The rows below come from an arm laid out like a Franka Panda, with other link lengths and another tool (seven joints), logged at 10 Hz.
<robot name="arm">
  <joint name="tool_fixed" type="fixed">
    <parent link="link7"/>
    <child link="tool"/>
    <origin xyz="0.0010 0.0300 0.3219" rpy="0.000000 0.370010 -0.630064"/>
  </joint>
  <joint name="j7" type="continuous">
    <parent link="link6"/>
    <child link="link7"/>
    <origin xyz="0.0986 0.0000 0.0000" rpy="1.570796 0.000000 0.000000"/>
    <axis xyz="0 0 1"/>
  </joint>
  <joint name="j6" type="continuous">
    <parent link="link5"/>
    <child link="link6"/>
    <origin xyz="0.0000 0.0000 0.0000" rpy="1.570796 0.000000 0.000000"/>
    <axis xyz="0 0 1"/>
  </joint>
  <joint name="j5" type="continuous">
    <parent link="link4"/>
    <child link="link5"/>
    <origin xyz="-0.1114 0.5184 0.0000" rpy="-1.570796 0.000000 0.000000"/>
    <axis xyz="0 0 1"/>
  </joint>
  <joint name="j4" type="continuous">
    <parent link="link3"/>
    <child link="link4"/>
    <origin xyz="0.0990 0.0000 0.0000" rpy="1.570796 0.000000 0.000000"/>
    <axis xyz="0 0 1"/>
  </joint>
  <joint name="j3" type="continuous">
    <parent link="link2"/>
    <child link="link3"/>
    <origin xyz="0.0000 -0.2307 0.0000" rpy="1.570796 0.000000 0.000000"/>
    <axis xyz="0 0 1"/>
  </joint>
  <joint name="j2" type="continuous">
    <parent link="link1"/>
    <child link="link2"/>
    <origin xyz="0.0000 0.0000 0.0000" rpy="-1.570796 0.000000 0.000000"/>
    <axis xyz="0 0 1"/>
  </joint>
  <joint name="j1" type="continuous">
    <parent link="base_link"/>
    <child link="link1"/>
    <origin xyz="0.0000 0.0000 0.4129" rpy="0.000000 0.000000 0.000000"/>
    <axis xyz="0 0 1"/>
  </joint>
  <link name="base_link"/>
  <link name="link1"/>
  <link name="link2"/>
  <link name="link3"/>
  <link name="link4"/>
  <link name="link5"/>
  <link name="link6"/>
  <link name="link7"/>
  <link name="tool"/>
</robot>
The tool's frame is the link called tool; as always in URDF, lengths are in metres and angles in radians. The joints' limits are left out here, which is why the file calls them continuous.
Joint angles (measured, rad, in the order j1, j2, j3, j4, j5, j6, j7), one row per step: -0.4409, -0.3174, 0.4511, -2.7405, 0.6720, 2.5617, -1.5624; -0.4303, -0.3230, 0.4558, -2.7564, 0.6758, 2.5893, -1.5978; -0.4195, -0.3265, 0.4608, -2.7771, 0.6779, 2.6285, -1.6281; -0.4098, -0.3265, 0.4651, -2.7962, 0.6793, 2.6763, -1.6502; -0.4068, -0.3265, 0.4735, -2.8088, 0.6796, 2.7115, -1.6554; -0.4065, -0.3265, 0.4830, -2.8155, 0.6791, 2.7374, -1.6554
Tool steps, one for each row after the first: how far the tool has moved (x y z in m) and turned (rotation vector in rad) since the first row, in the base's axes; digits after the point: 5 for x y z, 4 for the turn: -0.00069, 0.00237, -0.00208, -0.0220, -0.0192, 0.0360; -0.00256, 0.00234, -0.00629, -0.0495, -0.0396, 0.0653; -0.00287, 0.00002, -0.00983, -0.0790, -0.0635, 0.0837; -0.00269, -0.00196, -0.01176, -0.1003, -0.0797, 0.0886; -0.00117, -0.00283, -0.01177, -0.1164, -0.0932, 0.0909
